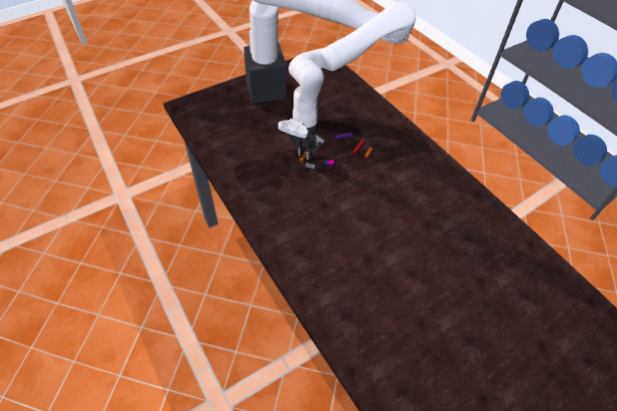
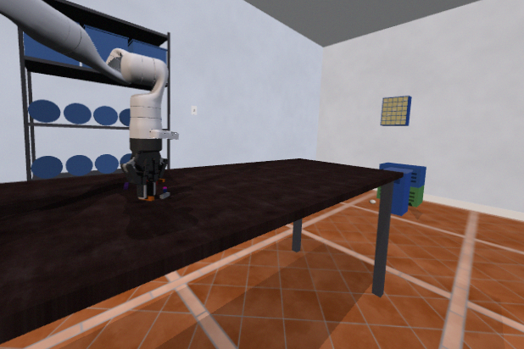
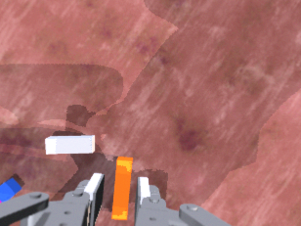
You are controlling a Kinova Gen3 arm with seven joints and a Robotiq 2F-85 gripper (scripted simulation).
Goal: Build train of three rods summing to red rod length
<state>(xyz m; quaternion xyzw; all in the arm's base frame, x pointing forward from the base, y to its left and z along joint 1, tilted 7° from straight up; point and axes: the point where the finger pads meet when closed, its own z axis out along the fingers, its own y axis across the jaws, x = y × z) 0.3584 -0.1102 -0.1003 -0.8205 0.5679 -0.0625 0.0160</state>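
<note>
Right now my hand is 4 cm short of the grey rod, 1 cm to the left of it and 2 cm above it. Round my hand: purple rod: 1 cm ahead, 17 cm to the left, 2 cm below; blue rod: 7 cm ahead, 3 cm to the left, 2 cm below; magenta rod: 8 cm ahead, 5 cm to the left, 2 cm below.
</note>
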